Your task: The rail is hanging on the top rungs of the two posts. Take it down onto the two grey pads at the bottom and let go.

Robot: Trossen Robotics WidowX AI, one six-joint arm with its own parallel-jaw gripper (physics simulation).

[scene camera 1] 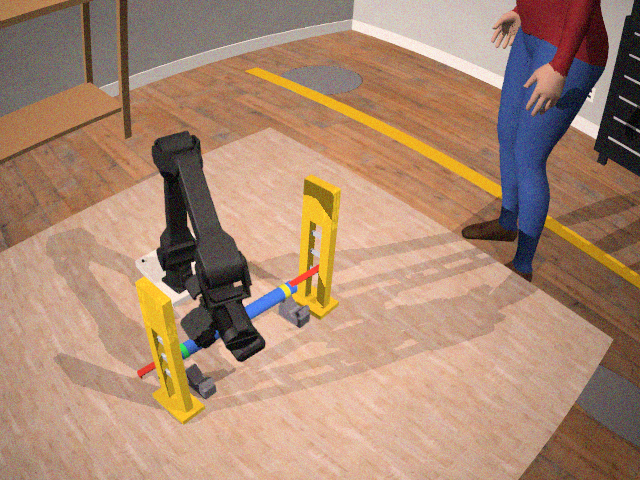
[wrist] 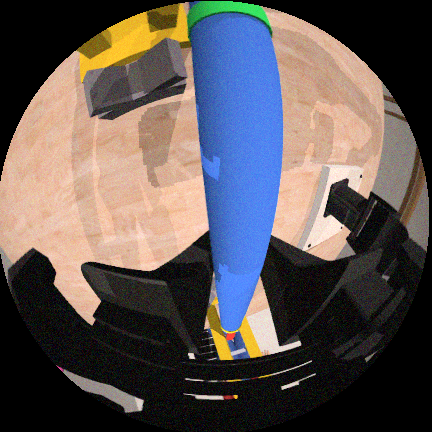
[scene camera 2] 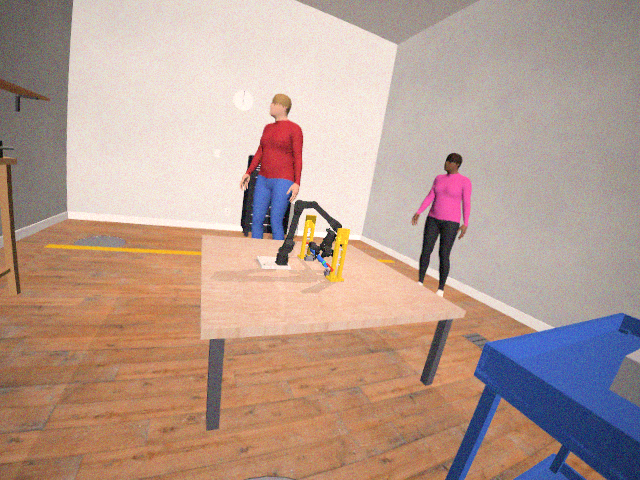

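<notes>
The rail is a blue bar with a green band, a yellow band and thin red ends. My gripper is shut on its blue middle. The rail spans between the left yellow post and the right yellow post, low down, below their tops. It appears above and a little to the arm-base side of the left grey pad and the right grey pad, apart from both. Whether the red ends touch rungs is unclear.
The arm's white base plate sits on the wooden table. A person in red stands beyond the table. A person in pink and a blue cart are farther off.
</notes>
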